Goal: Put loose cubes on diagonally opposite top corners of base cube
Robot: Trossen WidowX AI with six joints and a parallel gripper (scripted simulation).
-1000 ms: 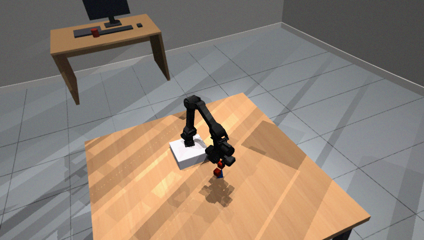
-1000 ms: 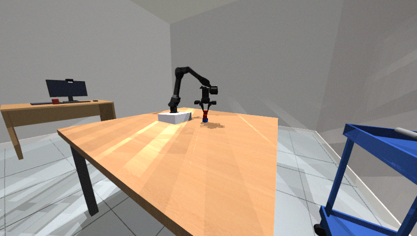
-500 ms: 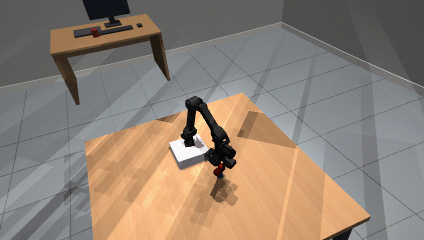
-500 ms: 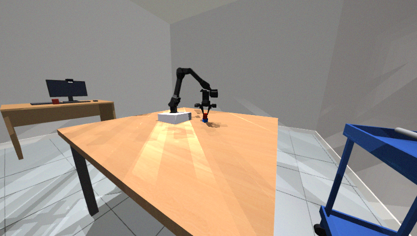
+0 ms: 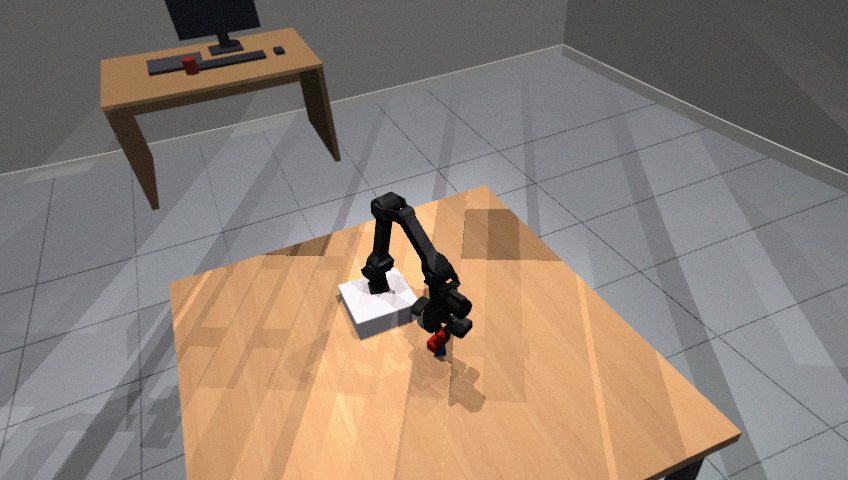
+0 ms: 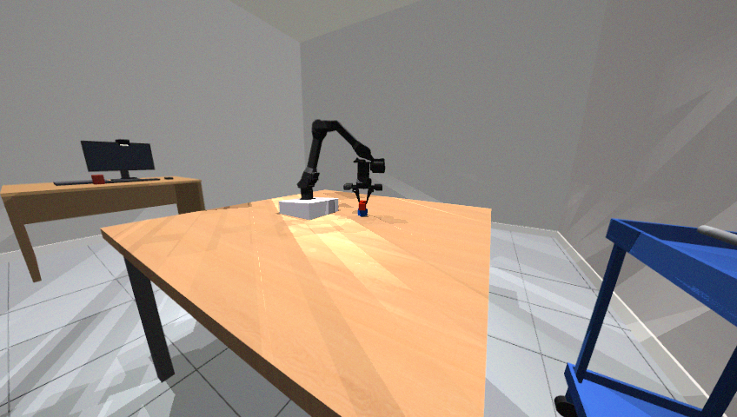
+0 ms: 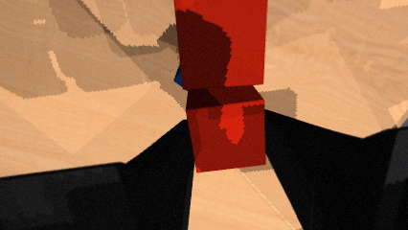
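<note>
My gripper tip is right at the red cube. The rest, counted from my gripper tip: blue base cube (10 mm ahead, 20 mm to the right, 40 mm below).
</note>
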